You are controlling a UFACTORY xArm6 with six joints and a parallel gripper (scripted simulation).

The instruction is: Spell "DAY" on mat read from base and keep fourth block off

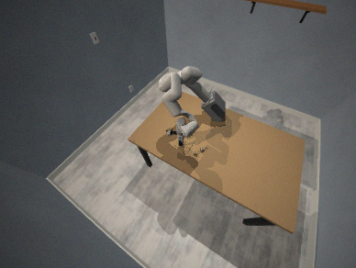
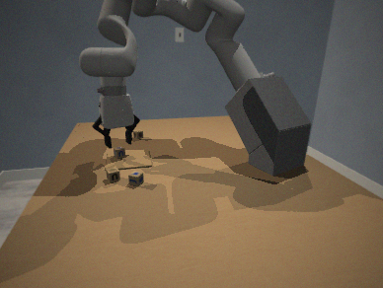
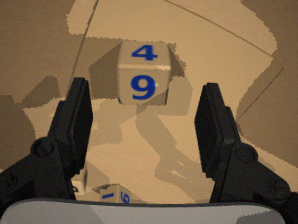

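Right now the thin tan mat is 30 mm behind my hand, 30 mm to the left of it and 60 mm below it.
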